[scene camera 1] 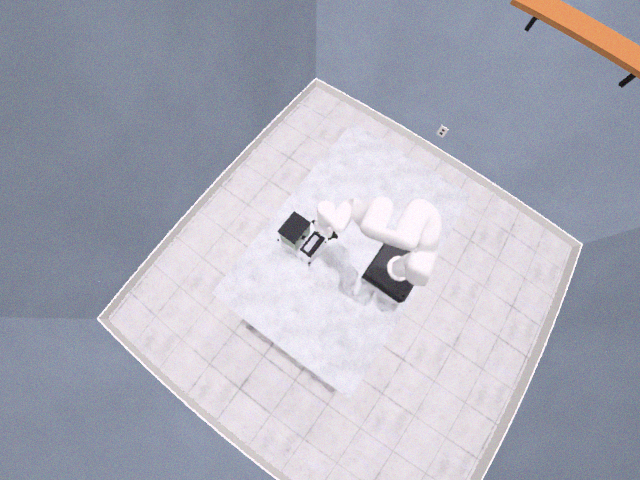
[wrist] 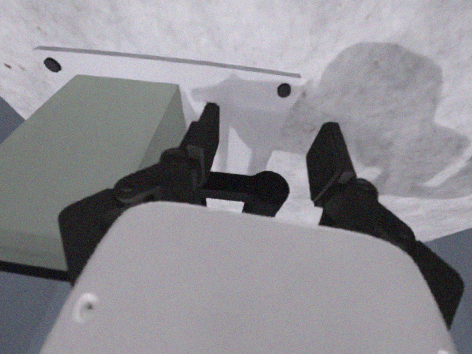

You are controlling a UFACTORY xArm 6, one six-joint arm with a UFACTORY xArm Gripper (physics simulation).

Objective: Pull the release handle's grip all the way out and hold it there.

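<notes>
The release handle's black grip frame (scene camera 1: 309,253) (wrist: 232,186) stands beside a pale green housing (wrist: 115,107), which has a black top (scene camera 1: 295,226) in the scene view. In the wrist view the frame's bar and rounded corner show low between the fingers; my gripper body hides the rest. The housing is on a white plate (wrist: 125,66) with dark round bolts. My gripper (scene camera 1: 324,230) (wrist: 266,131) is open, one finger on either side of the frame's rounded corner, with nothing clamped. The left finger overlaps the bar in the wrist view; whether they touch I cannot tell.
The mechanism and my arm's black base (scene camera 1: 379,271) are on a pale marbled table top (scene camera 1: 310,315). My white arm (scene camera 1: 385,227) spans between them. An orange shelf (scene camera 1: 584,31) and a socket (scene camera 1: 442,130) are on the wall.
</notes>
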